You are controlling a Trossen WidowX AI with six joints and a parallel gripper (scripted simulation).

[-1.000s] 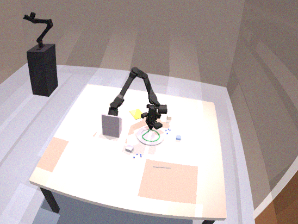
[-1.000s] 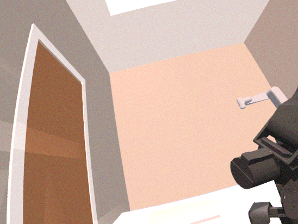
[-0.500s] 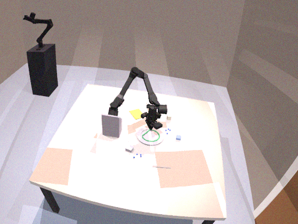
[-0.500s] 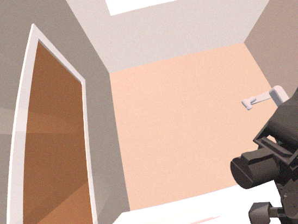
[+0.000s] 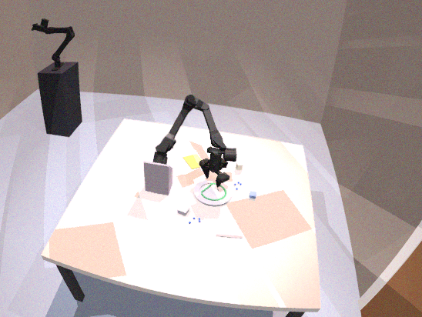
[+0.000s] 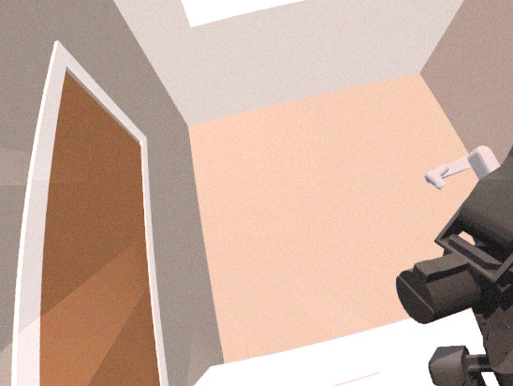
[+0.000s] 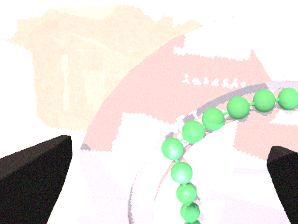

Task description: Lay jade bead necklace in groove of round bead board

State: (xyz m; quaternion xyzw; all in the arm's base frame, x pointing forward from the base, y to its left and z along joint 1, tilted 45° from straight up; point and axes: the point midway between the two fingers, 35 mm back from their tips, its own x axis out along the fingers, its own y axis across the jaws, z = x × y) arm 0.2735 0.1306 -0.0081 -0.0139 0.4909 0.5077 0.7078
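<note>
Right now the round white bead board is 6 cm to the right of my gripper tip, 1 cm below it and 1 cm ahead of it. Round my gripper tip: yellow sheet: 18 cm to the left, 13 cm behind, 2 cm below; then blue block: 22 cm ahead, 4 cm to the right, 1 cm below; then cream block: 18 cm to the left, 13 cm ahead.
</note>
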